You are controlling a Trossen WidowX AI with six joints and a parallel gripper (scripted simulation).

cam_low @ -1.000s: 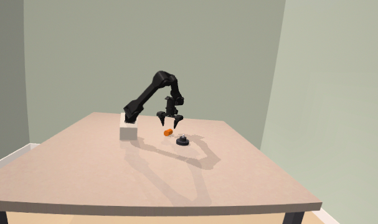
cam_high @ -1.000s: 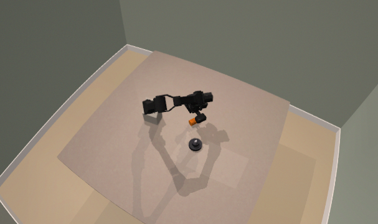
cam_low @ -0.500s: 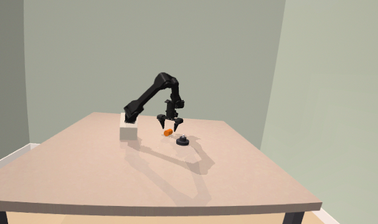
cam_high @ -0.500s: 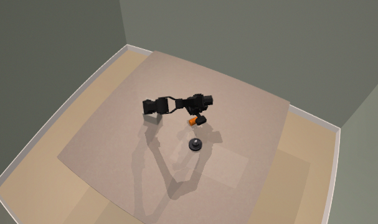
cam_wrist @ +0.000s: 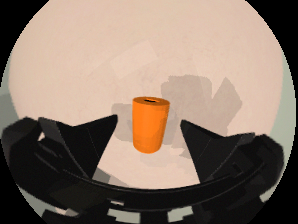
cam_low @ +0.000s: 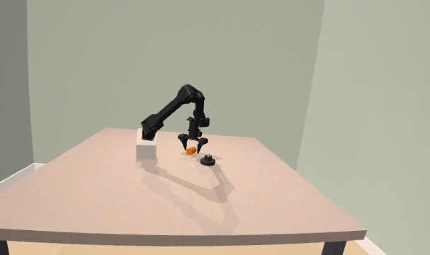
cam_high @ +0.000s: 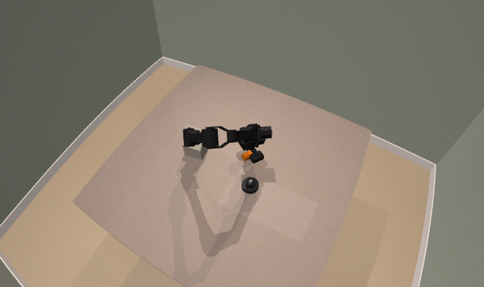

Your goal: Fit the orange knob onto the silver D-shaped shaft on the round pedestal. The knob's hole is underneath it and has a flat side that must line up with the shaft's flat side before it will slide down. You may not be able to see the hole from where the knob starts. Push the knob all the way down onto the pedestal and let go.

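The orange knob lies 1 cm behind my gripper tip, 1 cm to the right of it and 1 cm above it. Round my gripper tip: round pedestal (8 cm ahead, 15 cm to the right, 2 cm above).
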